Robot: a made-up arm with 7 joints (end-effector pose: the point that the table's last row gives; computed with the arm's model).
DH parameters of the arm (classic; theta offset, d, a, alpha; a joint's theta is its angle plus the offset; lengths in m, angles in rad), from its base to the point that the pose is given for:
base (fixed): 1.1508 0 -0.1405 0
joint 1: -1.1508 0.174 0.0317 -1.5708
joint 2: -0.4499 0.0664 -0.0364 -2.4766
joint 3: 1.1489 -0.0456 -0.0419 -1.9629
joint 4: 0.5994 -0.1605 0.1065 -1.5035
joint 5: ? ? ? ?
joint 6: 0 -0.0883 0.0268 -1.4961
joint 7: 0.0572 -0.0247 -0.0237 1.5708
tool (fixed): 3.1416 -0.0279 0 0
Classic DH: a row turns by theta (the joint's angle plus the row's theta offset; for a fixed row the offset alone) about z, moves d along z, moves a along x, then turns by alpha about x.
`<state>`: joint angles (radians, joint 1 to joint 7).
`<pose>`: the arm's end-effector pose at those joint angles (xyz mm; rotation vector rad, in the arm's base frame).
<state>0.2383 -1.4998 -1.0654 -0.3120 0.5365 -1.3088 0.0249</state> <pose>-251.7 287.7 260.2 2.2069 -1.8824 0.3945</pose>
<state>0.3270 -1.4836 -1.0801 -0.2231 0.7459 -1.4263 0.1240</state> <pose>-260.4 308.8 256.4 2.1569 -1.6578 0.2167</pose>
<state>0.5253 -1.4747 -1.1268 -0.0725 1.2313 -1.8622 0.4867</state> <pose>-271.2 344.4 227.1 1.9283 -1.2453 -0.4657</pose>
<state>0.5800 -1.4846 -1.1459 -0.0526 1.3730 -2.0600 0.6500</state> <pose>-272.0 347.9 216.2 1.7908 -1.1429 -0.7772</pose>
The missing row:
joint 5: 1.5136 0.2775 -0.1362 -1.6455
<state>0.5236 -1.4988 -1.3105 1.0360 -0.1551 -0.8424 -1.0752</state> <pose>-122.2 102.6 -260.2 -0.0044 -1.1526 2.6163</pose>
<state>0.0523 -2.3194 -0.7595 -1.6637 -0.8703 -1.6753 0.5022</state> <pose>-231.6 -4.3 93.0 -1.0178 -0.5038 -0.0892</pose>
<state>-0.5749 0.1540 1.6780 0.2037 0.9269 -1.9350 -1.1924</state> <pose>65.3 72.3 636.2 0.7083 -2.4797 0.2745</pose>
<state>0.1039 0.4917 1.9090 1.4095 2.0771 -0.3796 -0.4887</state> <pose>385.8 -217.5 321.8 -1.0065 -0.8299 -1.2640</pose>
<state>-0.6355 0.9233 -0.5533 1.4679 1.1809 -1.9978 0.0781</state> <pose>-86.8 390.6 58.8 0.4967 -0.0734 -0.8841</pose>
